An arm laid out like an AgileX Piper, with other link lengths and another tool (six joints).
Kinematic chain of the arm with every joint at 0, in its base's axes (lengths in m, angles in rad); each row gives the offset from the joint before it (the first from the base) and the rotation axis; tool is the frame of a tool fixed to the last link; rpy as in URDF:
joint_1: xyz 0 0 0.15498 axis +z
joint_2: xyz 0 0 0 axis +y
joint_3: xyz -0.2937 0 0.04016 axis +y
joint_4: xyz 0.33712 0 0.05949 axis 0.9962 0 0.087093
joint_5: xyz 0 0 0 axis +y
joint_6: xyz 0.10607 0 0.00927 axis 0.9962 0 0.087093
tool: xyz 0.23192 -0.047 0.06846 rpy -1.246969 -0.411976 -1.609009
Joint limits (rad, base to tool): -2.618..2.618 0..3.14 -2.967..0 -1.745..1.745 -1.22..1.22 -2.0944..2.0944
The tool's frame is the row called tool.
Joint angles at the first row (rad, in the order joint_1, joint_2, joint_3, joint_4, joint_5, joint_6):
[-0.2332 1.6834 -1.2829 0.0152 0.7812 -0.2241]
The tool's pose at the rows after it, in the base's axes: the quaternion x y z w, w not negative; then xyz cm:
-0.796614, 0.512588, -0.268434, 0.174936, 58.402, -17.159, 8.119
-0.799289, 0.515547, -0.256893, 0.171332, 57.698, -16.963, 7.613
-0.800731, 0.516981, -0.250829, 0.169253, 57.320, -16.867, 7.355
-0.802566, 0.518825, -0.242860, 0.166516, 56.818, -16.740, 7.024
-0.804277, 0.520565, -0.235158, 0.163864, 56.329, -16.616, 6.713
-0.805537, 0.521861, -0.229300, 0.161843, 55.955, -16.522, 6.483
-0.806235, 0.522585, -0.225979, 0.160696, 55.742, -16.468, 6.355
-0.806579, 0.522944, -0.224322, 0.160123, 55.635, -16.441, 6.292
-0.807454, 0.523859, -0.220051, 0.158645, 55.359, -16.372, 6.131
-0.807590, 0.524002, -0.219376, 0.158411, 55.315, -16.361, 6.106
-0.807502, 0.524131, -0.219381, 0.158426, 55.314, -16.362, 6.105
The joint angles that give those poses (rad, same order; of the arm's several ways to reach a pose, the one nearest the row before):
[-0.2332 1.6834 -1.2829 0.0152 0.8057 -0.2241]
[-0.2332 1.6834 -1.2829 0.0160 0.8311 -0.2241]
[-0.2332 1.6834 -1.2830 0.0160 0.8446 -0.2241]
[-0.2332 1.6834 -1.2829 0.0160 0.8622 -0.2241]
[-0.2332 1.6834 -1.2829 0.0160 0.8792 -0.2241]
[-0.2332 1.6834 -1.2829 0.0160 0.8921 -0.2241]
[-0.2332 1.6834 -1.2829 0.0160 0.8994 -0.2241]
[-0.2332 1.6834 -1.2829 0.0160 0.9031 -0.2241]
[-0.2332 1.6834 -1.2829 0.0160 0.9125 -0.2241]
[-0.2332 1.6834 -1.2829 0.0160 0.9140 -0.2241]
[-0.2332 1.6834 -1.2829 0.0160 0.9139 -0.2238]

